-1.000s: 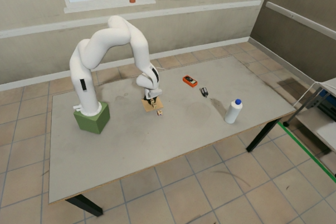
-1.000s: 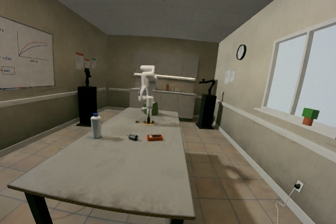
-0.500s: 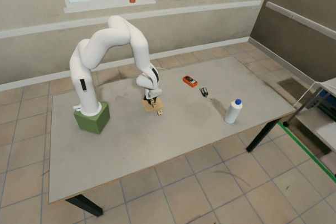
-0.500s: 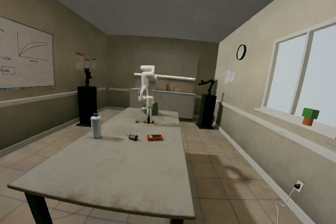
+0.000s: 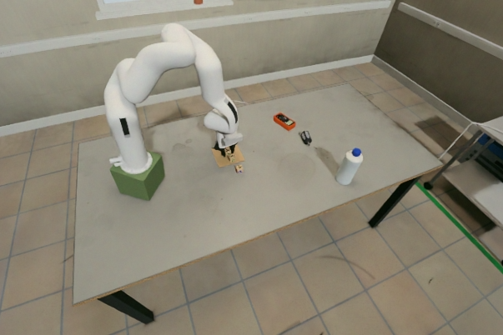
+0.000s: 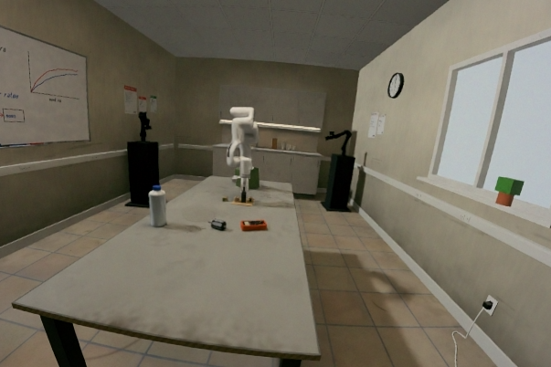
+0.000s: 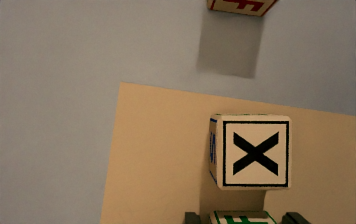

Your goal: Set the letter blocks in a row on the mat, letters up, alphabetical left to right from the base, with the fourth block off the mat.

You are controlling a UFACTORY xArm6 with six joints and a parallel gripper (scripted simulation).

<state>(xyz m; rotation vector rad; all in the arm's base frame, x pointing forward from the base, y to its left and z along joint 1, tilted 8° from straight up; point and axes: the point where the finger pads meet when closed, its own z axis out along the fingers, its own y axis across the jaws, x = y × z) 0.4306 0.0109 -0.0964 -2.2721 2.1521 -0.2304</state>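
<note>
My hand is 2 cm above the tan mat. Also, from my hand: white bottle: 45 cm ahead, 39 cm to the right, 7 cm above; orange meter: 41 cm ahead, 9 cm to the left, 1 cm below; small black object: 43 cm ahead, 10 cm to the right.
</note>
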